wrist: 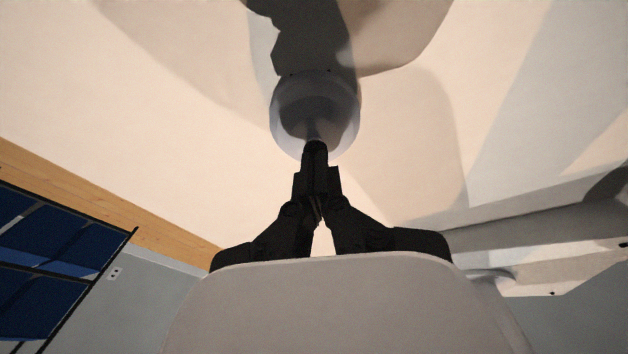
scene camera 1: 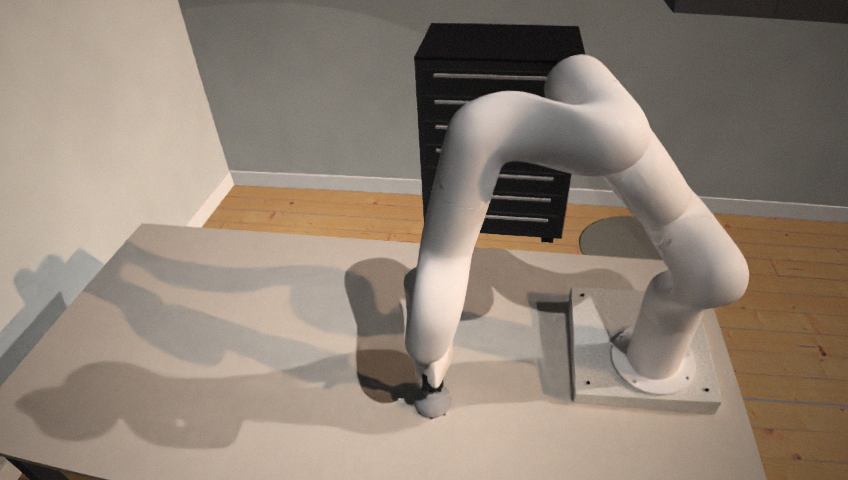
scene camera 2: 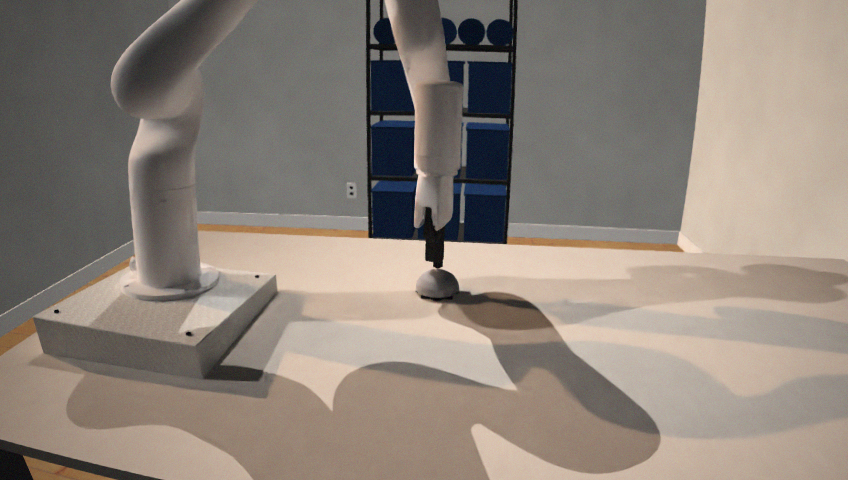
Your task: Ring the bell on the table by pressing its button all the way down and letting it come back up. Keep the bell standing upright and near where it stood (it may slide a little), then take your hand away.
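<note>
The bell point(scene camera 1: 434, 405) point(scene camera 2: 437, 285) point(wrist: 315, 112), a grey dome on a dark base, stands upright on the table point(scene camera 1: 333, 440) point(scene camera 2: 368, 267). Its small black button point(scene camera 2: 438, 265) point(wrist: 315, 143) sits low, close above the dome's top. My gripper point(scene camera 1: 433, 387) point(scene camera 2: 434, 259) point(wrist: 317, 166) is shut with nothing between its fingers, pointing down over the bell. Its fingertips appear to touch the button's top. In the scene camera 1 view the fingers largely hide the button. Whether the button is fully down cannot be told.
The arm's base plate point(scene camera 1: 601, 380) point(scene camera 2: 119, 356) stands on the table to one side of the bell. A black drawer cabinet point(scene camera 1: 499, 41) stands on the floor behind the table. A rack point(scene camera 2: 511, 142) with blue boxes stands by the far wall. Arm shadows cross the table.
</note>
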